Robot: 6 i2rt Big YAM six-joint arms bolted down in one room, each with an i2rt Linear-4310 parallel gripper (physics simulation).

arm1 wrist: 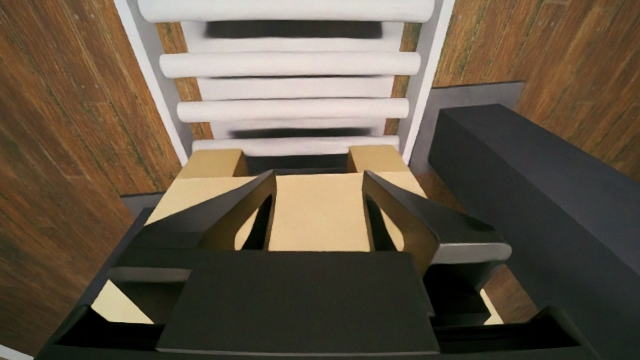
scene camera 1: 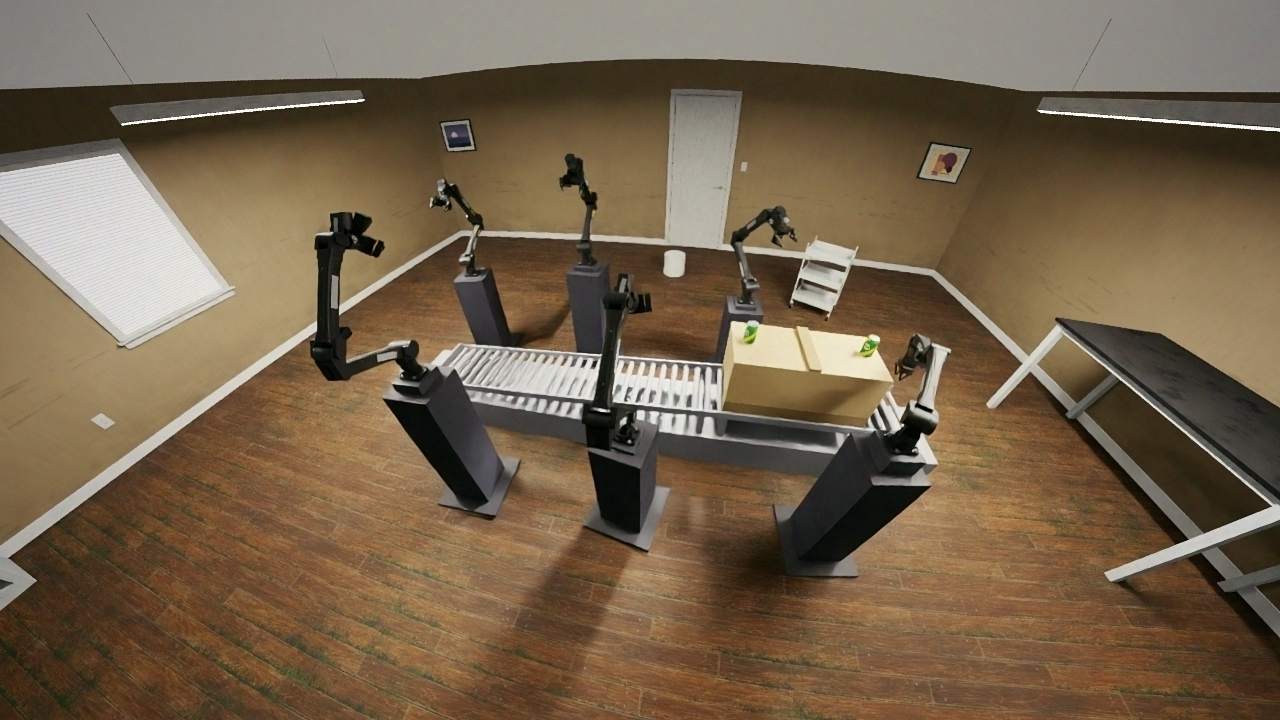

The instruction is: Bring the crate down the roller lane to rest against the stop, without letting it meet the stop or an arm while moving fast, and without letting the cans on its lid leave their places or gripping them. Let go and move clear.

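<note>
The tan crate (scene camera 1: 792,385) sits on the rollers near the right end of the lane (arm1 wrist: 150,75) (scene camera 1: 778,454) in the scene view. Two green cans, one (scene camera 1: 750,332) at the left and one (scene camera 1: 870,344) at the right, stand upright on its lid, either side of a raised strip (scene camera 1: 808,349). In the arm1 wrist view, my arm1 gripper (arm1 wrist: 319,175) is open over a tan surface (arm1 wrist: 320,215) with two raised blocks at its far edge; rollers lie beyond. In the scene view, one gripper (scene camera 1: 906,362) hangs beside the crate's right end. I cannot make out the stop.
A dark pedestal (arm1 wrist: 525,175) stands right of the lane in the wrist view. In the scene view, six arms on pedestals flank the lane, three per side. Another gripper (scene camera 1: 641,302) hangs above mid-lane, another (scene camera 1: 787,234) behind the crate. A black table (scene camera 1: 1172,376) stands right.
</note>
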